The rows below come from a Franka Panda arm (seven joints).
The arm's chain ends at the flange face. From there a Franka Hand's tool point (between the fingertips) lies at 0.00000 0.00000 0.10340 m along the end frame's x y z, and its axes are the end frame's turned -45 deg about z.
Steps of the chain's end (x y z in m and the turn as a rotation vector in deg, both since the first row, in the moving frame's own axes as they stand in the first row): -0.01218, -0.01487, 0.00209, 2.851, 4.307, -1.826; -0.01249, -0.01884, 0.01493, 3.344, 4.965, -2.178; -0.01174, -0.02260, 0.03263, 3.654, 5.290, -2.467
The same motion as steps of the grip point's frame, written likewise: 0.01105, -0.01742, 0.00167, -1.030, 5.061, -1.826; 0.01511, -0.02029, 0.01437, -1.146, 5.875, -2.178; 0.01911, -0.02244, 0.03198, -1.157, 6.324, -2.467
